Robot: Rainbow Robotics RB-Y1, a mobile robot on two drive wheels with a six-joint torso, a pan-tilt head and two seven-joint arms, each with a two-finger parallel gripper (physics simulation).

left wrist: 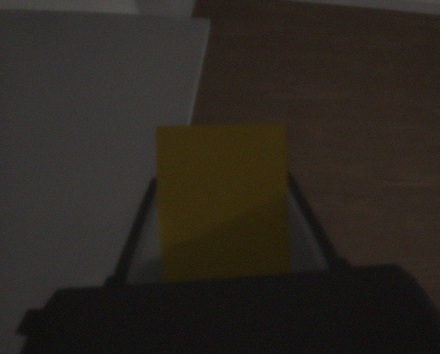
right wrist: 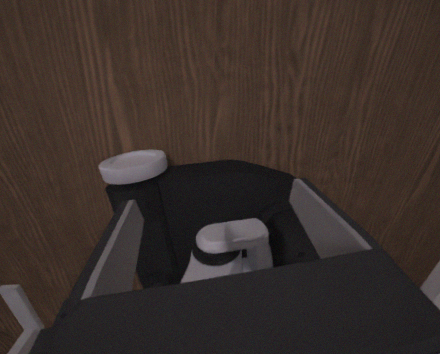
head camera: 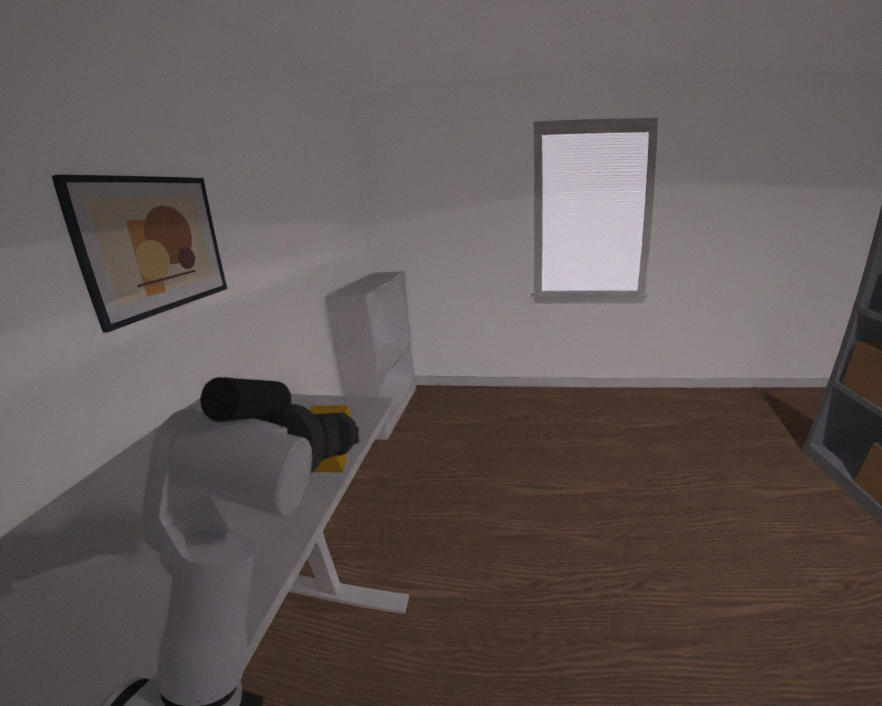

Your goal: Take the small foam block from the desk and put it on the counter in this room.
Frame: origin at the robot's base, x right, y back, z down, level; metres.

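Seen in the pictures: left gripper, fingertip midpoint: (left wrist: 220,183); right gripper, fingertip midpoint: (right wrist: 218,199).
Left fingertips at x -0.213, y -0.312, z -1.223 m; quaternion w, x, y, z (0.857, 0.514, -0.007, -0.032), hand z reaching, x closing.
Note:
A point is followed by its place in that frame.
The foam block is yellow (head camera: 334,462) @(x -0.187, y -0.251, z -1.209 m) (left wrist: 223,200) @(x -0.211, y -0.297, z -1.245 m). My left gripper (left wrist: 220,183) @(x -0.213, y -0.312, z -1.223 m) is shut on it, one finger on each side, and holds it over the grey desk (head camera: 286,507) @(x -0.386, y -0.399, z -0.951 m) (left wrist: 90,125) @(x -0.518, y -0.539, z -0.950 m) near its long edge. In the head camera the dark gripper hides the middle of the block. My right gripper (right wrist: 218,199) @(x 0.383, y 0.226, z -0.581 m) is open, with its fingers wide apart above the robot's own base. The counter does not show in a way that I can tell.
A pale shelf unit (head camera: 353,338) @(x -0.711, y -2.029, z -0.776 m) stands past the desk's far end. A grey shelf rack (head camera: 822,415) @(x 2.234, y -1.559, z -0.297 m) with brown boxes stands at the right. The desk's foot (head camera: 367,597) sticks out over the wooden floor (head camera: 588,530) @(x 0.588, y -1.146, z 0.000 m). A window (head camera: 594,213) @(x 1.021, y -2.688, z -1.446 m) is in the far wall.

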